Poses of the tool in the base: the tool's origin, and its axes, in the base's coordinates. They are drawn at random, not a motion.
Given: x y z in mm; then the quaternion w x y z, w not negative.
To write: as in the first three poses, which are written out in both.
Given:
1: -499, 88, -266, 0.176, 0.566, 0.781, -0.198
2: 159, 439, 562, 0.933, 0.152, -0.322, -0.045
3: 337, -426, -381, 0.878, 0.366, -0.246, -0.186
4: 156, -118, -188, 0.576, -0.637, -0.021, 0.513
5: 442, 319, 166, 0.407, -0.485, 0.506, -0.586
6: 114, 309, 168, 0.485, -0.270, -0.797, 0.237
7: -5, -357, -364, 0.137, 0.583, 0.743, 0.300
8: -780, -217, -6, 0.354, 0.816, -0.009, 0.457
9: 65, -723, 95, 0.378, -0.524, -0.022, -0.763
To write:
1: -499, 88, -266, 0.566, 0.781, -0.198, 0.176
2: 159, 439, 562, 0.152, -0.322, -0.045, 0.933
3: 337, -426, -381, 0.366, -0.246, -0.186, 0.878
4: 156, -118, -188, -0.637, -0.021, 0.513, 0.576
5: 442, 319, 166, -0.485, 0.506, -0.586, 0.407
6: 114, 309, 168, -0.270, -0.797, 0.237, 0.485
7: -5, -357, -364, 0.583, 0.743, 0.300, 0.137
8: -780, -217, -6, 0.816, -0.009, 0.457, 0.354
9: 65, -723, 95, -0.524, -0.022, -0.763, 0.378
